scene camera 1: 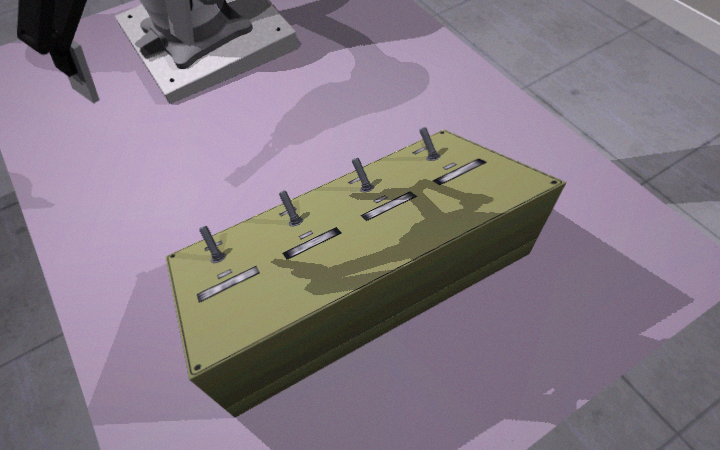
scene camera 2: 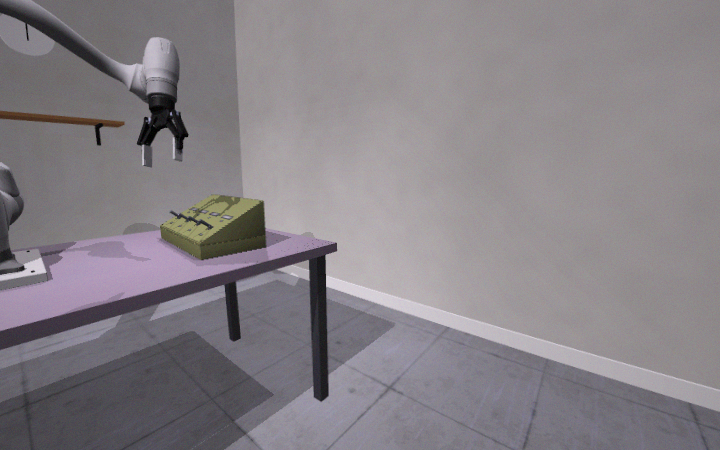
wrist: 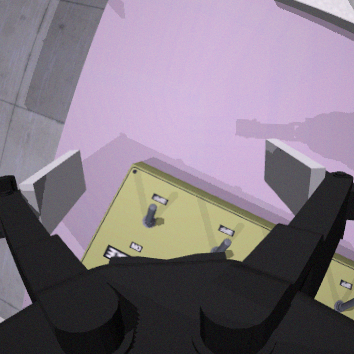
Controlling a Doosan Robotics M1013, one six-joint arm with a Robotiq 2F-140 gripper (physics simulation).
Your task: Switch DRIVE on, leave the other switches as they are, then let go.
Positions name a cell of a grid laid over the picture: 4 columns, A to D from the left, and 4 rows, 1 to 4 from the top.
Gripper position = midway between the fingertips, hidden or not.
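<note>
I find my gripper (scene camera 1: A1) first, and the same gripper appears in scene camera 2 (scene camera 2: A2) and in the wrist view (wrist: B2). There is a yellow-green switch box (scene camera 1: B3) here too. That box is visible in scene camera 2 (scene camera 2: B3), and the wrist view (wrist: C3) has the box as well.
</note>
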